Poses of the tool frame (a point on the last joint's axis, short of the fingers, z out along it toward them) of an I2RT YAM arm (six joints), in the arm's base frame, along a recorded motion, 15 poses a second.
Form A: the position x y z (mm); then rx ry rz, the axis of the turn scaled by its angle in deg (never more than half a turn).
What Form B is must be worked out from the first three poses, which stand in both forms.
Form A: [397 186 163 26.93 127.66 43.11]
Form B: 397 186 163; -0.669 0.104 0.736; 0.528 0.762 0.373; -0.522 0.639 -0.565
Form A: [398 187 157 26.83 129.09 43.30]
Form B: 398 187 157; -0.687 0.109 0.719; 0.521 0.764 0.381; -0.507 0.636 -0.582
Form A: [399 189 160 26.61 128.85 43.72]
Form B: 399 189 160; -0.686 0.104 0.720; 0.521 0.761 0.386; -0.508 0.640 -0.577
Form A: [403 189 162 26.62 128.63 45.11]
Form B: 403 189 162; -0.689 0.098 0.718; 0.525 0.751 0.401; -0.500 0.653 -0.568
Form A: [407 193 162 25.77 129.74 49.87]
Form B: 407 193 162; -0.722 0.078 0.688; 0.518 0.719 0.463; -0.458 0.691 -0.559
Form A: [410 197 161 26.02 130.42 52.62]
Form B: 410 197 161; -0.739 0.077 0.669; 0.520 0.697 0.494; -0.428 0.713 -0.555
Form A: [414 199 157 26.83 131.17 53.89]
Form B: 414 199 157; -0.750 0.088 0.656; 0.524 0.685 0.507; -0.404 0.723 -0.560
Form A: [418 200 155 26.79 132.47 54.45]
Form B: 418 200 155; -0.764 0.095 0.638; 0.516 0.683 0.517; -0.387 0.724 -0.571
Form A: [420 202 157 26.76 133.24 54.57]
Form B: 420 202 157; -0.772 0.099 0.628; 0.511 0.684 0.521; -0.378 0.723 -0.579
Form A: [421 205 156 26.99 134.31 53.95]
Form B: 421 205 156; -0.779 0.110 0.617; 0.506 0.691 0.516; -0.370 0.715 -0.594
